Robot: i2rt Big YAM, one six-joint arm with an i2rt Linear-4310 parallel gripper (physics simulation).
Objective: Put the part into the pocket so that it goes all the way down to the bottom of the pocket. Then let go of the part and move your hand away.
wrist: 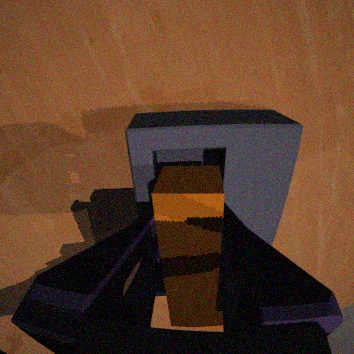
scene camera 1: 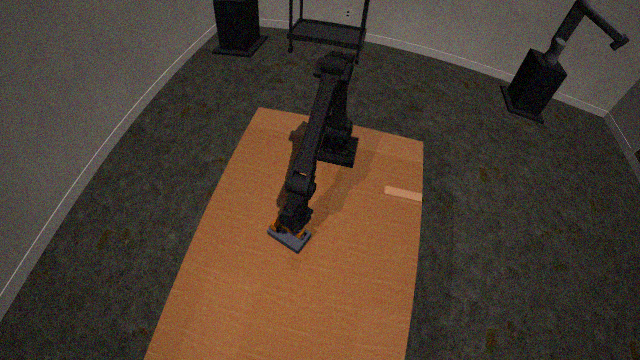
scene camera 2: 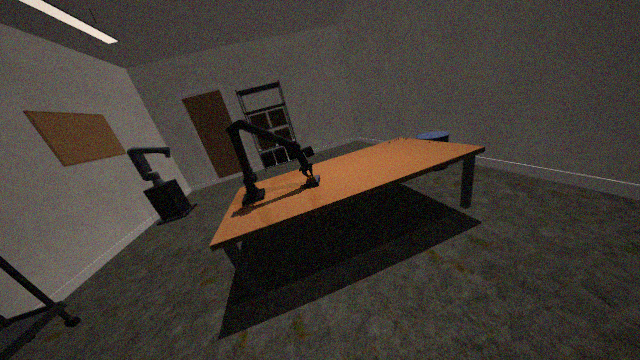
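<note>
The orange part is a long block held between my fingers. My gripper is shut on it, over the grey-blue block on the table. The pocket is a rectangular opening in that block. In the wrist view, the part's far end overlaps the opening, and a strip of the opening shows beyond it. The part's right side lines up closely with the pocket's right edge. The part's lower end and its depth relative to the pocket are hidden.
The wooden table carries my arm's base behind the block. A pale strip lies near the table's right edge in scene camera 1. Another arm on a pedestal stands on the floor away from the table.
</note>
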